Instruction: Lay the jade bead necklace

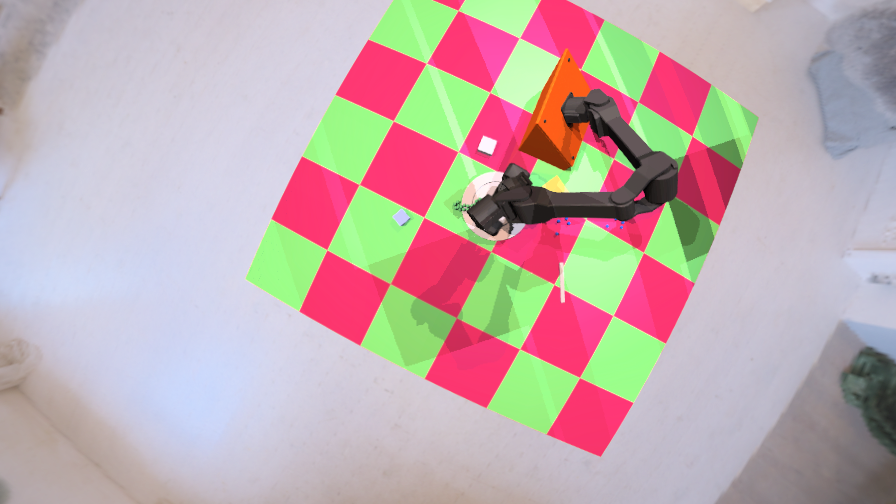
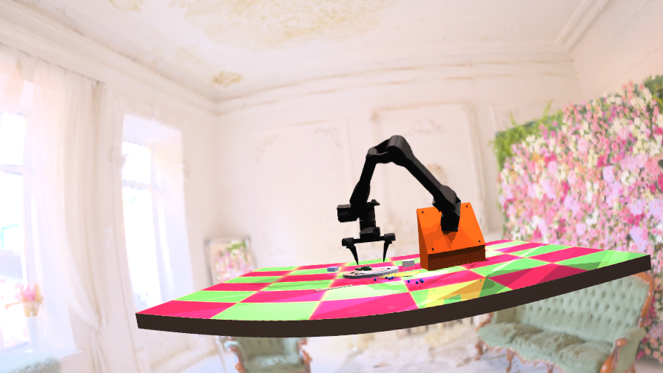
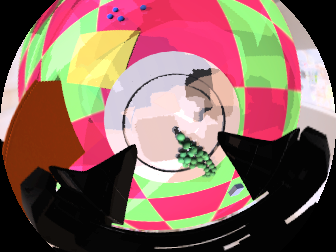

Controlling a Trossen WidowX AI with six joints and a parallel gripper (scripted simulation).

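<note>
My gripper tip is now 30 mm above the round bead board. The rest, counted from my gripper tip: pale blue cube 210 mm to the right, 180 mm ahead, 30 mm below; white cube 130 mm behind, 120 mm to the right, 30 mm below; yellow patch 120 mm to the left, 110 mm behind, 40 mm below.
</note>
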